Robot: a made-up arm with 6 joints.
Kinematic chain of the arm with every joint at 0, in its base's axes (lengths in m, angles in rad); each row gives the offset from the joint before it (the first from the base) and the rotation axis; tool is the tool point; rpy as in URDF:
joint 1: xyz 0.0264 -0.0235 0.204 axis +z
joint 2: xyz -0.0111 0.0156 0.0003 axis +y
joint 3: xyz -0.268 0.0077 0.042 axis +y
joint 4: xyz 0.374 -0.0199 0.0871 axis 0.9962 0 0.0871
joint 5: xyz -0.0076 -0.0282 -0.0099 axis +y
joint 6: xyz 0.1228 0.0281 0.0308 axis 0.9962 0 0.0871
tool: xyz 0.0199 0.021 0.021 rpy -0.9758 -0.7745 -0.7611
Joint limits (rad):
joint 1: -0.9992..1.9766
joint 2: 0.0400..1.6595
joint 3: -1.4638..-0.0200
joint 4: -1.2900..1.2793
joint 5: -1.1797..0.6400
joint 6: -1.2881..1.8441
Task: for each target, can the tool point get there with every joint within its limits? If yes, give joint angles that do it. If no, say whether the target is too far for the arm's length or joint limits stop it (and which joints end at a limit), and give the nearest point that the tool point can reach.
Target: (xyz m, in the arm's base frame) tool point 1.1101 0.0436 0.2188
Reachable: no: too far | nearest point 0.5944 0.0117 0.3434 | short by 0.532 m
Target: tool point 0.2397 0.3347 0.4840
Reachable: yes | joints 1.0664 1.0585 -0.8157 0.4319 -0.1105 0.6035
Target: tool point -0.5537 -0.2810 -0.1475
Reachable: no: joint limits stop it (at a limit: joint 1, joint 2, joint 3, joint 4) | nearest point -0.1473 0.0397 0.0395 | short by 0.550 m
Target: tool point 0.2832 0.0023 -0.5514
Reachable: no: joint limits stop it (at a limit: joint 2, joint 4) | nearest point 0.1839 -0.0077 -0.0515 | short by 0.510 m
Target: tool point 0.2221 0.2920 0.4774
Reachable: yes | joints 1.0444 0.8925 -0.8582 -0.9149 0.4032 -0.3219
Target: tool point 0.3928 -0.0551 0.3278
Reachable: yes | joints 0.0408 1.0465 -0.3872 0.7577 -0.7550 -0.9217
